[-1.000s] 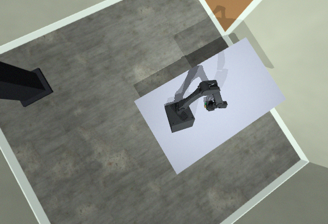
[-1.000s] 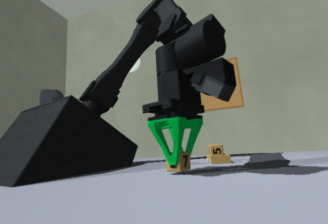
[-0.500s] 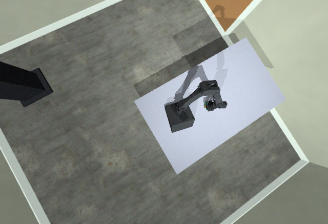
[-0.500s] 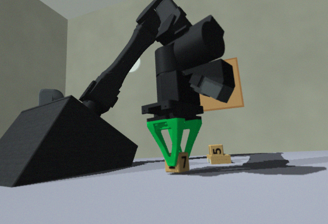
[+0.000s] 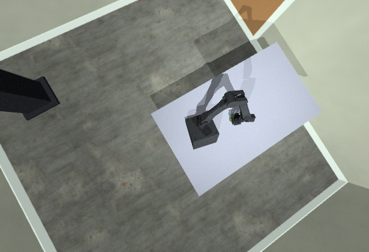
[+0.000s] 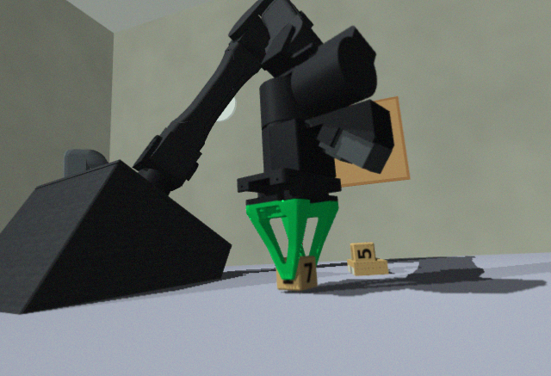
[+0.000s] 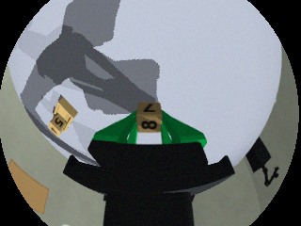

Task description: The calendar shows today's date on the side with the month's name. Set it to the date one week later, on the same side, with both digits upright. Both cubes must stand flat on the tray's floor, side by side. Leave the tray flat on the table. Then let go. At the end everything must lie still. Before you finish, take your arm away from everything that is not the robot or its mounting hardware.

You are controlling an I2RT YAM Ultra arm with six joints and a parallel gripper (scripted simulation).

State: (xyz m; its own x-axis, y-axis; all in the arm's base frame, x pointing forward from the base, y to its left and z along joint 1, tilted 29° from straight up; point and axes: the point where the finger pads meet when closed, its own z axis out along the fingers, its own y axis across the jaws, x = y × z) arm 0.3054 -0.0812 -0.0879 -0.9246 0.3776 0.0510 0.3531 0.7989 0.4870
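Now: hand right at the wooden cube. The rest, counted from my hand: wooden tray: 160 mm to the left, 50 mm ahead, 10 mm below.
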